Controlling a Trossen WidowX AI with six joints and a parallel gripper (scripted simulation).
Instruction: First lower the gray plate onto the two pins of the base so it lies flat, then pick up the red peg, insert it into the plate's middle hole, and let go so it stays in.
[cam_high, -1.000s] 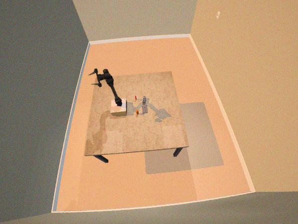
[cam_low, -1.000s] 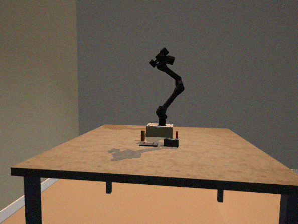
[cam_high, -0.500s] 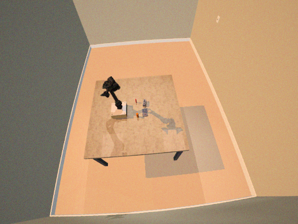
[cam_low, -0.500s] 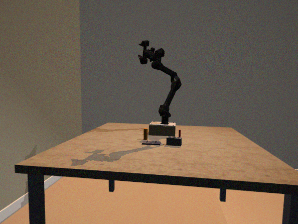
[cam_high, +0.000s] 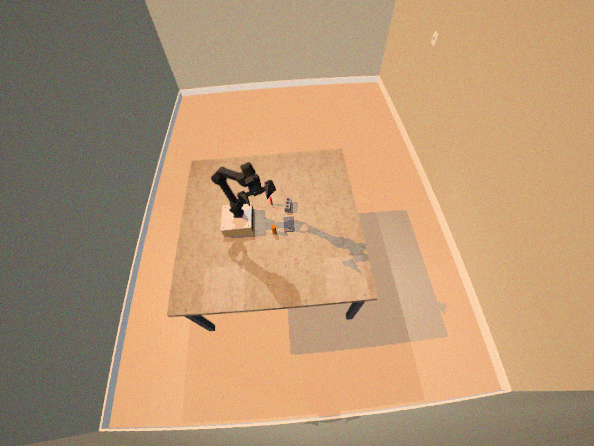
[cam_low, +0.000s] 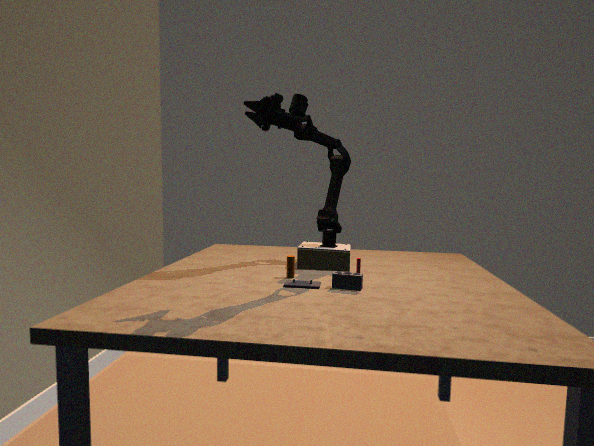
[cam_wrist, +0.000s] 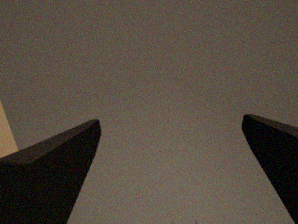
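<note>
The gray plate is 580 mm below my gripper tip, 410 mm to the left of it and 70 mm ahead of it. From my gripper tip the other things lie so: red peg: 580 mm below, 430 mm to the left, 60 mm behind; then base: 610 mm below, 260 mm to the left, 90 mm ahead; then short orange cylinder: 580 mm below, 190 mm to the left.
</note>
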